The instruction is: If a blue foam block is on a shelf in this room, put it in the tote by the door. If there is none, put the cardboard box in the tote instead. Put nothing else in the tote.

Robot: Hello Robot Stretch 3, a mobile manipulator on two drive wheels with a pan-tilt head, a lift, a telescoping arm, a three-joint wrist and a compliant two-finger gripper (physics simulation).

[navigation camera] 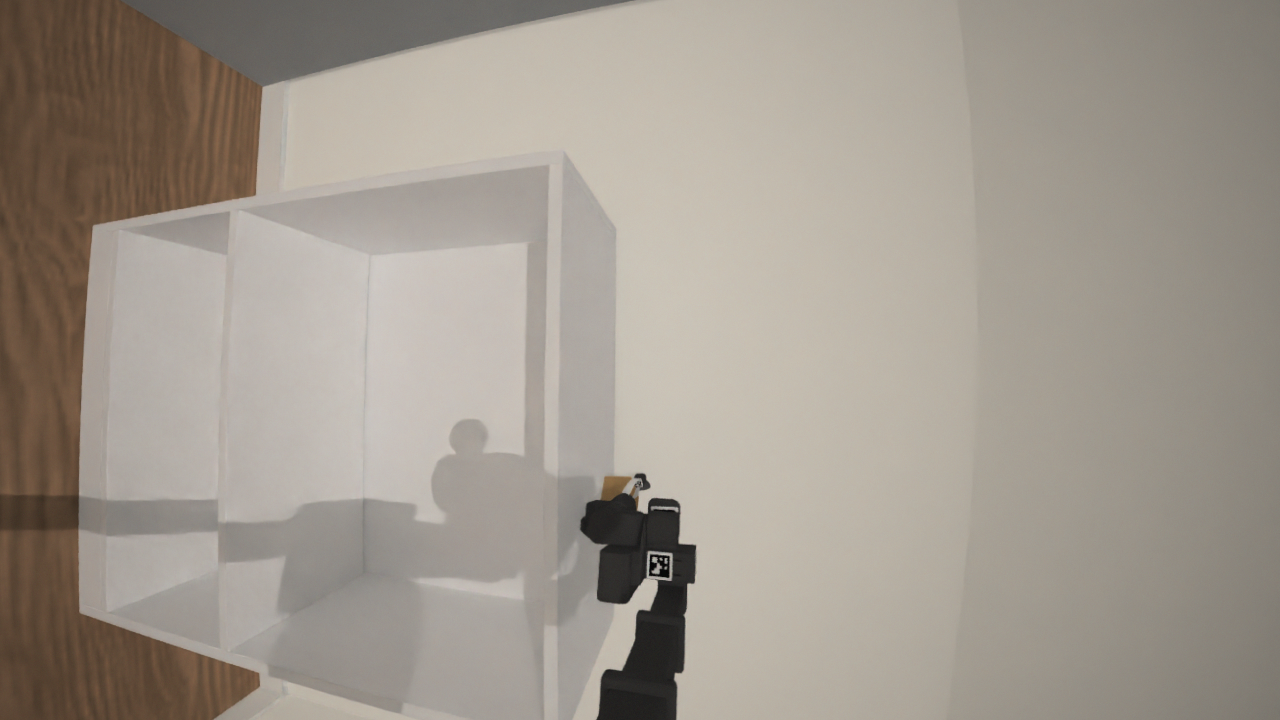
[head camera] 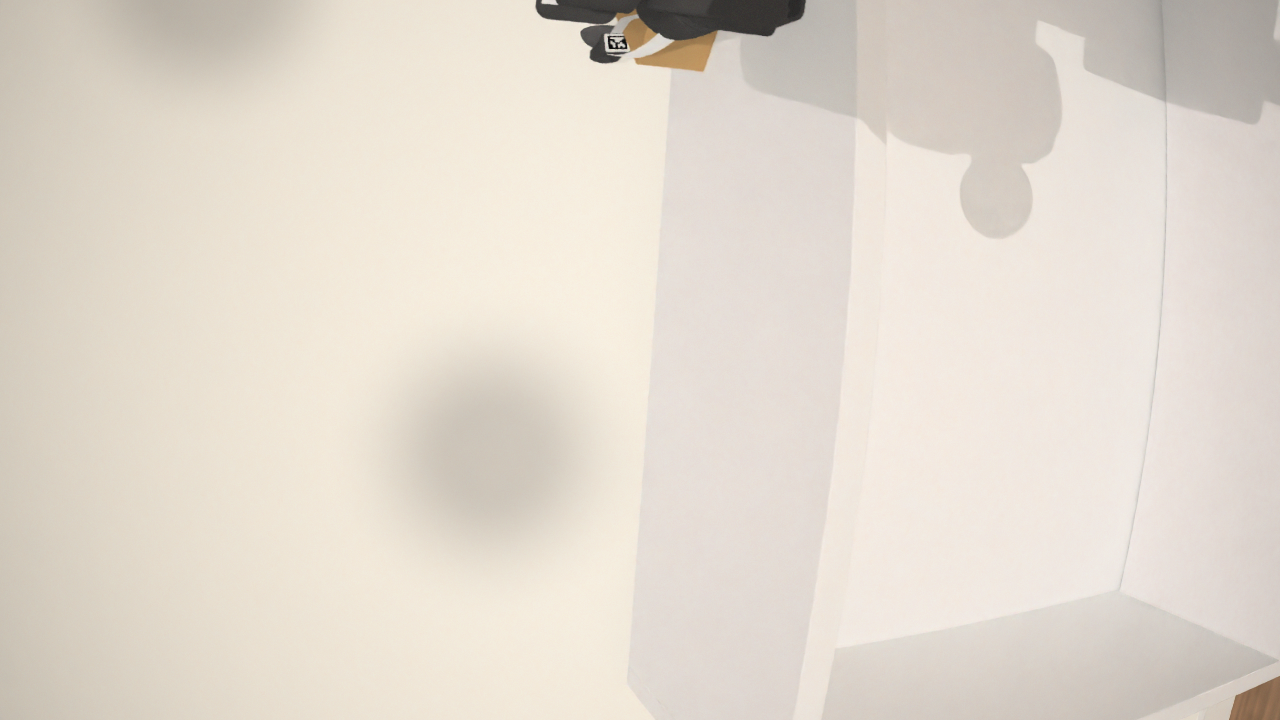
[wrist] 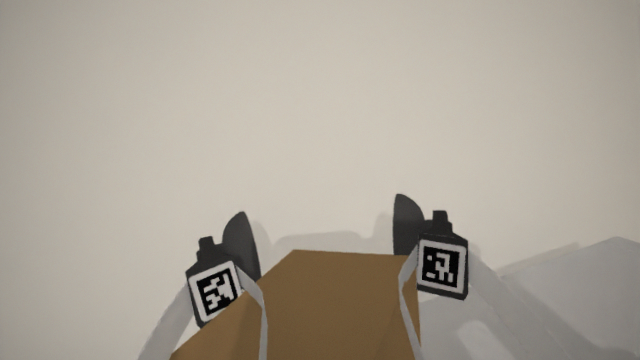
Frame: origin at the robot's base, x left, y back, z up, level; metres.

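Where they show: gripper, between the fingertips: [navigation camera: 641,504] [wrist: 323,230].
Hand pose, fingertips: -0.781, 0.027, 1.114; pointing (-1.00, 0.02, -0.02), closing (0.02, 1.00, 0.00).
Note:
Each offset is from my fingertips to the top centre of the thing, as dx, dy, dz. "spot": to the spot under its first point. Level surfaces: height alone.
The brown cardboard box {+0.068, -0.010, -0.001} [head camera: 675,55] [navigation camera: 617,486] [wrist: 335,295] is at the top panel of a white shelf unit {spot: +0.225, -0.184, -0.053} [head camera: 751,295] [navigation camera: 583,340], close to the wall. My gripper [head camera: 605,44] [navigation camera: 640,481] [wrist: 323,230] has a finger on each side of the box, its pads against the box's sides near the far end; it is shut on the box. The wrist parts hide much of the box in the head and navigation views. No blue foam block shows in the visible shelf compartments. The tote does not show in these views.
The cream wall [head camera: 313,268] [navigation camera: 787,268] [wrist: 320,100] stands behind the shelf unit. The unit's open compartments face the cameras, with the arm's shadow across them. Wooden floor {dz -1.113} [navigation camera: 53,134] lies at its foot. A dark grey surface [navigation camera: 358,26] borders the wall in the navigation view.

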